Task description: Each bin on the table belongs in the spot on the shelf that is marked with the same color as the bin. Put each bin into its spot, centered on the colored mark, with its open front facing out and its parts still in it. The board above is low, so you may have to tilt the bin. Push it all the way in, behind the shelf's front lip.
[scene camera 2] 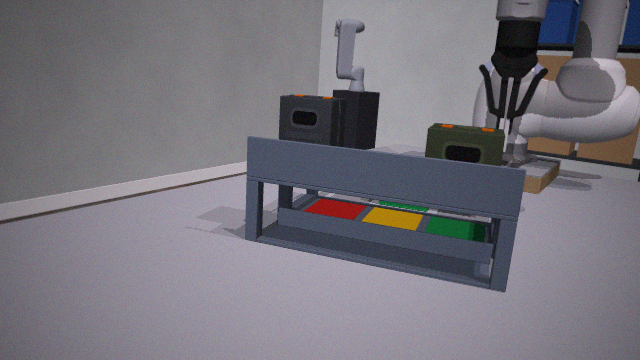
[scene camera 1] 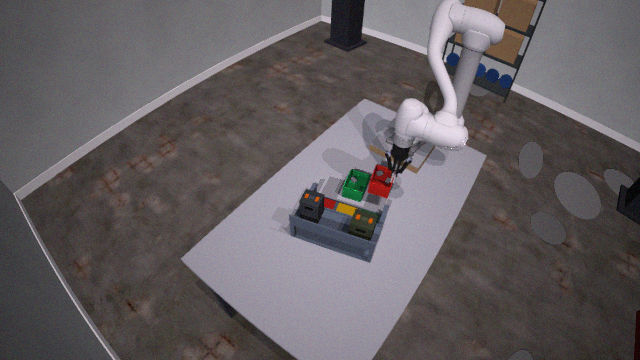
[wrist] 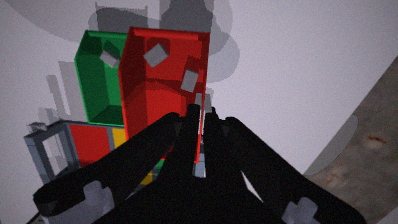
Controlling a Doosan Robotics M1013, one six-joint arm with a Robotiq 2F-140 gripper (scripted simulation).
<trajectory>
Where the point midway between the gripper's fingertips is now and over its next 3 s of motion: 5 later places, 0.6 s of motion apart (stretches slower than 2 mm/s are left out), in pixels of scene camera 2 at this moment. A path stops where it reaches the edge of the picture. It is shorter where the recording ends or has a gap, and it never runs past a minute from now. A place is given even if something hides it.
My gripper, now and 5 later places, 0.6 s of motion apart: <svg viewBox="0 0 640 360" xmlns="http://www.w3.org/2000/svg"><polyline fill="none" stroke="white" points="500,150 489,148 467,146 442,143 415,140 396,138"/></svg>
</trajectory>
